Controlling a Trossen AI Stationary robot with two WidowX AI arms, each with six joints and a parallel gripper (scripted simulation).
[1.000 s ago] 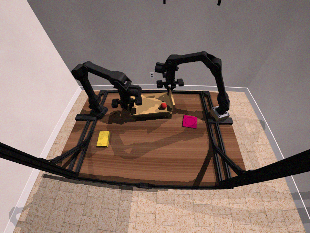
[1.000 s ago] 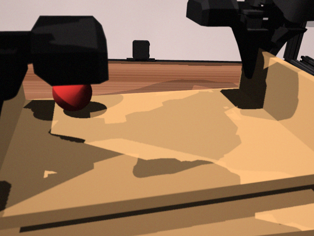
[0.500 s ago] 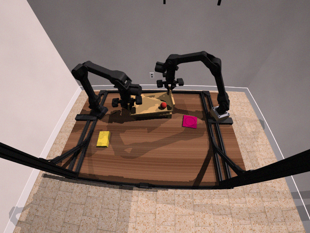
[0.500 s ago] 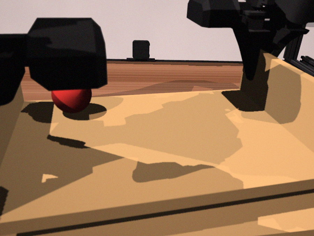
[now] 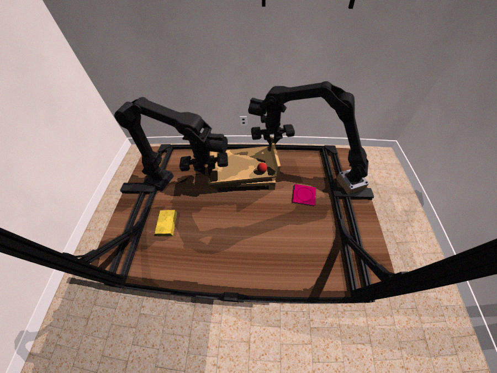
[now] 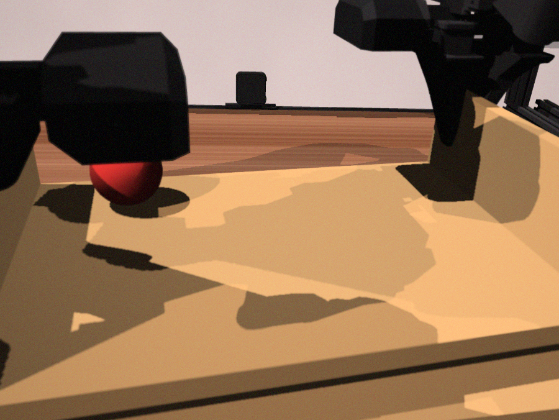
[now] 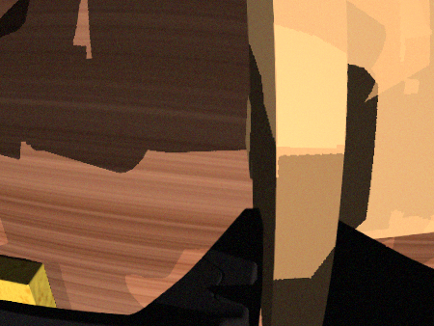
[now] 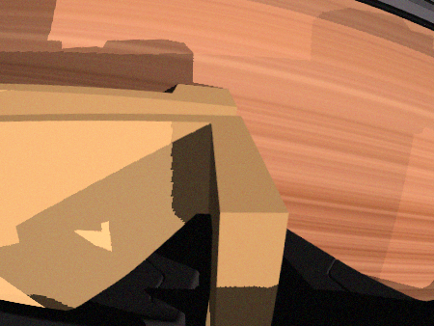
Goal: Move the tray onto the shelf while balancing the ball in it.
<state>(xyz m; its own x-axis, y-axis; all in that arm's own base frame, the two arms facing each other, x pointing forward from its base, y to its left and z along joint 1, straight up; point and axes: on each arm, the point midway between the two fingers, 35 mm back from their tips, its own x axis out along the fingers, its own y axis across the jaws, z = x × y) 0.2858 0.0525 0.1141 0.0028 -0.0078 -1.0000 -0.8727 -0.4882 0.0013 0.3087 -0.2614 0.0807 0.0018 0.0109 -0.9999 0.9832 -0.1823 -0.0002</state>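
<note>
The red ball is 140 mm behind my right hand, 40 mm to the left of it and 30 mm below it. The rest, counted from my right hand: tan tray 90 mm behind, 130 mm to the left, 50 mm below; yellow sponge 380 mm behind, 440 mm to the left, 130 mm below; magenta square object 200 mm behind, 160 mm to the right, 140 mm below.
</note>
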